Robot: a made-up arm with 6 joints.
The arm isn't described. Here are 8 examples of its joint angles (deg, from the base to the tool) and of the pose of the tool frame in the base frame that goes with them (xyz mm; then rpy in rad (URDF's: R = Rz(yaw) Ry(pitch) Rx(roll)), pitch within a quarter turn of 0, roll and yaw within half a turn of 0).
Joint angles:
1: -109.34 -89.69 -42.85 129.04 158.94 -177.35
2: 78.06 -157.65 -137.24 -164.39 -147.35 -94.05
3: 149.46 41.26 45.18 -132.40 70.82 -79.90
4: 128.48 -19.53 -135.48 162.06 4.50 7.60
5: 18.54 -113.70 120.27 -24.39 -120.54 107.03
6: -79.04 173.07 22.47 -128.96 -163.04 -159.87
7: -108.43 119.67 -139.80 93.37 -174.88 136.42
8: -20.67 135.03 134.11 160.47 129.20 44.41
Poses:
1: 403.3 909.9 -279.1 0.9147 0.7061 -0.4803
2: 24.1 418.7 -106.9 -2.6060 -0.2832 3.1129
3: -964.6 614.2 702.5 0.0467 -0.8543 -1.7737
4: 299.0 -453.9 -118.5 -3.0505 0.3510 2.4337
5: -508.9 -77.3 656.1 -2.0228 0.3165 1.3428
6: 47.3 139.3 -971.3 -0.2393 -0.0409 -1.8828
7: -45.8 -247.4 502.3 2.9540 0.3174 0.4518
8: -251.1 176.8 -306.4 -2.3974 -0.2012 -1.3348
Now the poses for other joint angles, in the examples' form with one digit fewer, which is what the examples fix.
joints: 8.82 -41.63 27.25 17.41 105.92 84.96
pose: -436 14 1301 1.609 0.162 2.023
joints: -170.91 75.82 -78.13 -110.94 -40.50 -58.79
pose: -490 -199 1151 0.634 -0.303 0.224
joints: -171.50 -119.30 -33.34 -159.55 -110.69 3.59
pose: 893 47 -675 0.276 0.731 0.062
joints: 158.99 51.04 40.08 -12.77 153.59 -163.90
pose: -1005 350 445 2.310 0.905 1.934
